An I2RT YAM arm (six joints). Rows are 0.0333 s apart.
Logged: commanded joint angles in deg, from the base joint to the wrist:
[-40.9 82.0 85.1 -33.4 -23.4 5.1]
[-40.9 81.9 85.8 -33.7 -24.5 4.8]
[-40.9 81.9 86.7 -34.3 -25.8 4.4]
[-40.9 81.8 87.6 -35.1 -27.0 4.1]
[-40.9 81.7 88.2 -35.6 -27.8 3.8]
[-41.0 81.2 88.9 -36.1 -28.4 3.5]
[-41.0 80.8 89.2 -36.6 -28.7 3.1]
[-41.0 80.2 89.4 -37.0 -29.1 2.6]
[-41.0 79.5 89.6 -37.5 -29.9 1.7]
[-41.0 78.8 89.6 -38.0 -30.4 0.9]
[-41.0 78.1 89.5 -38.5 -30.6 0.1]
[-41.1 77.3 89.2 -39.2 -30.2 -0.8]
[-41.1 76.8 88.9 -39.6 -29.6 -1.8]
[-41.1 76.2 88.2 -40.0 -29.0 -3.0]
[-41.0 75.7 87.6 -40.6 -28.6 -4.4]
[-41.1 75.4 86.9 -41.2 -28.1 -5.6]
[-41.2 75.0 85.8 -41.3 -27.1 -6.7]
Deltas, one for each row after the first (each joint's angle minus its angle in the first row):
[0.0 -0.1 0.7 -0.3 -1.1 -0.3]
[0.0 -0.1 1.6 -0.9 -2.4 -0.7]
[0.0 -0.2 2.5 -1.7 -3.6 -1.0]
[0.0 -0.3 3.1 -2.2 -4.4 -1.3]
[-0.1 -0.8 3.8 -2.7 -5.0 -1.6]
[-0.1 -1.2 4.1 -3.2 -5.3 -2.0]
[-0.1 -1.8 4.3 -3.6 -5.7 -2.5]
[-0.1 -2.5 4.5 -4.1 -6.5 -3.4]
[-0.1 -3.2 4.5 -4.6 -7.0 -4.2]
[-0.1 -3.9 4.4 -5.1 -7.2 -5.0]
[-0.2 -4.7 4.1 -5.8 -6.8 -5.9]
[-0.2 -5.2 3.8 -6.2 -6.2 -6.9]
[-0.2 -5.8 3.1 -6.6 -5.6 -8.1]
[-0.1 -6.3 2.5 -7.2 -5.2 -9.5]
[-0.2 -6.6 1.8 -7.8 -4.7 -10.7]
[-0.3 -7.0 0.7 -7.9 -3.7 -11.8]

